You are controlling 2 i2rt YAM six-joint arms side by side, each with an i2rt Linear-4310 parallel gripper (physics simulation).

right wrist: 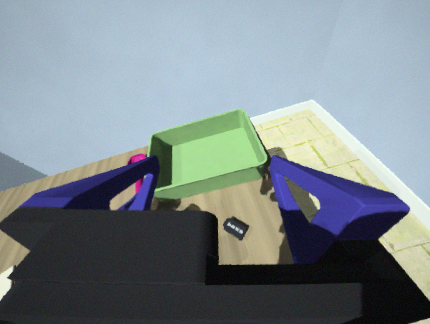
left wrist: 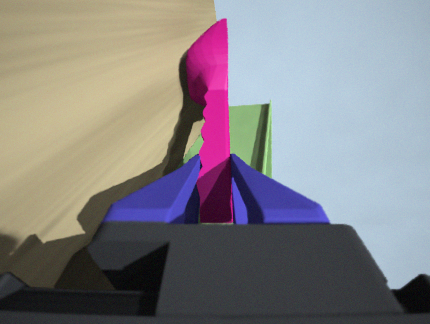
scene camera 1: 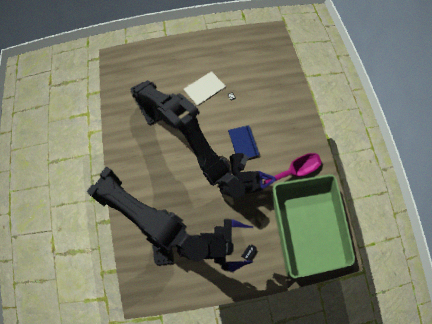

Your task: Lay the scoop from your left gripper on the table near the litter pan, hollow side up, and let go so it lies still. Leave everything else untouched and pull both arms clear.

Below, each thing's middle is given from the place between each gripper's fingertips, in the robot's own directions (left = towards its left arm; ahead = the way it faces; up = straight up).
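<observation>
The magenta scoop [left wrist: 207, 59] is 290 mm to the left of my right hand, 240 mm ahead of it and 280 mm below it. From that right hand I find the white pad [scene camera 1: 199, 91] 710 mm to the left, 310 mm below and 30 mm behind, and the green litter pan [scene camera 1: 314, 234] 270 mm below, 260 mm ahead and 60 mm to the left.
The white pad is 46 cm to the left of my left hand, 19 cm behind it and 5 cm below it, whereas the green litter pan is 20 cm to the right of my left hand, 10 cm ahead of it and 1 cm below it. As for the magenta scoop, it is 3 cm to the left of my left hand, 2 cm below it and 8 cm ahead of it. Going by their middles, the scoop is the nearest to my left hand of the things named here. By its middle, the scoop is also nearer to my left hand than to my right hand.
</observation>
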